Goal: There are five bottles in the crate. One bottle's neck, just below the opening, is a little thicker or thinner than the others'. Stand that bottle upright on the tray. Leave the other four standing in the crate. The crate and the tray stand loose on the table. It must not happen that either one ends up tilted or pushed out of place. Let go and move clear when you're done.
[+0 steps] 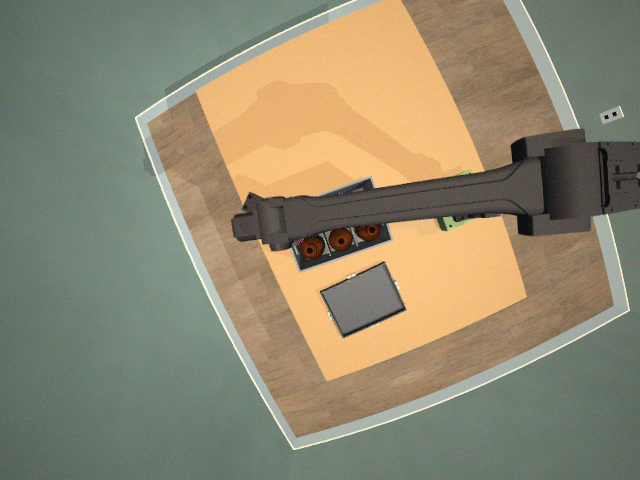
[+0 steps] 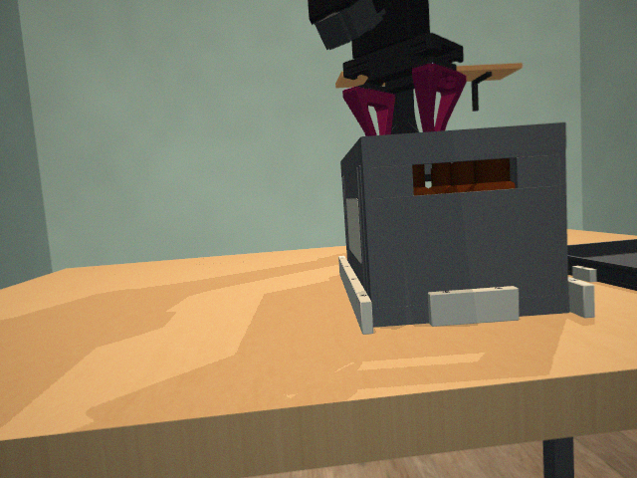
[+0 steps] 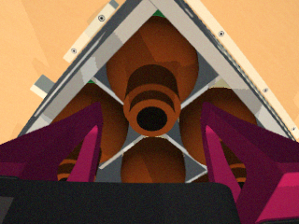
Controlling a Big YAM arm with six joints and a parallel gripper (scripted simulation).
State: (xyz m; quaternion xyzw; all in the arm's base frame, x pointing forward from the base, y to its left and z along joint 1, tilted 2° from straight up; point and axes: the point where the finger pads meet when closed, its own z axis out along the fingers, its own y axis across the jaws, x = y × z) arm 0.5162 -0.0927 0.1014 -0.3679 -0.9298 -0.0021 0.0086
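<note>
My hand is 9 cm past the dark grey crate, 8 cm above it and 4 cm to the right of it. The rest, counted from my hand: grey tray (33 cm to the left, 15 cm below, 11 cm behind).
</note>
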